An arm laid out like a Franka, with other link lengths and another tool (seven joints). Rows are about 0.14 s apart.
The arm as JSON. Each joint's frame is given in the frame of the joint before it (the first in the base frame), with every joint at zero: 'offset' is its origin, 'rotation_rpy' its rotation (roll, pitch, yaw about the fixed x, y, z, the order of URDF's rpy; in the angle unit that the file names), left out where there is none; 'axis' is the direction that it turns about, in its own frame. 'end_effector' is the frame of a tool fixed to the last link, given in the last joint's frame.
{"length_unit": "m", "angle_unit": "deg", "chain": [
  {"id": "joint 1", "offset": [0.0, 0.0, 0.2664], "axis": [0.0, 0.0, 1.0]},
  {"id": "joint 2", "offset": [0.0, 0.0, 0.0], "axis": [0.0, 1.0, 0.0]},
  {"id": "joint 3", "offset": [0.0, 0.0, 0.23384], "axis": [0.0, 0.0, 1.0]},
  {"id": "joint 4", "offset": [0.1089, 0.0, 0.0], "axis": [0.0, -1.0, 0.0]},
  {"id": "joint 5", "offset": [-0.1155, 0.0, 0.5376], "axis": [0.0, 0.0, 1.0]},
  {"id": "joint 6", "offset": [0.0, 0.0, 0.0], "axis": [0.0, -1.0, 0.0]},
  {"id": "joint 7", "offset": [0.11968, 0.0, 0.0], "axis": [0.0, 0.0, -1.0]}
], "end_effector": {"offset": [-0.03, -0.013, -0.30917], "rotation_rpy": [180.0, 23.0, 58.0]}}
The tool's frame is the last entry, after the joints.
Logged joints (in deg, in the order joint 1, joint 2, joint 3, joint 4, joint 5, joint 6, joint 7), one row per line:
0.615 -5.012 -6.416 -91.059 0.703 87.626 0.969
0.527 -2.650 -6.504 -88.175 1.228 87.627 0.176
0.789 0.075 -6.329 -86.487 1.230 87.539 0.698
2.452 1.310 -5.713 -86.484 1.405 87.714 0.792
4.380 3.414 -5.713 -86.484 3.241 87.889 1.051
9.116 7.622 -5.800 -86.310 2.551 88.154 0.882
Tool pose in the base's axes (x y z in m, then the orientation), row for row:
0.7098 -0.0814 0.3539 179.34 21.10 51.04
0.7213 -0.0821 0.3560 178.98 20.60 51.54
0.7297 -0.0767 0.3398 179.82 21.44 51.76
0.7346 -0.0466 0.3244 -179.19 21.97 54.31
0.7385 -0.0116 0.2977 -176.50 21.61 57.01
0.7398 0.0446 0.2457 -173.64 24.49 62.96
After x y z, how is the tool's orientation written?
As angles about the fixed x, y, z axes (roll, pitch, yaw), in degrees.
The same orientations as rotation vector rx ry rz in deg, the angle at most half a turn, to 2 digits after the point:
151.60 72.57 -27.83
151.21 73.30 -26.85
151.24 73.43 -28.52
149.72 76.54 -29.58
149.83 80.24 -30.98
145.01 86.40 -36.14

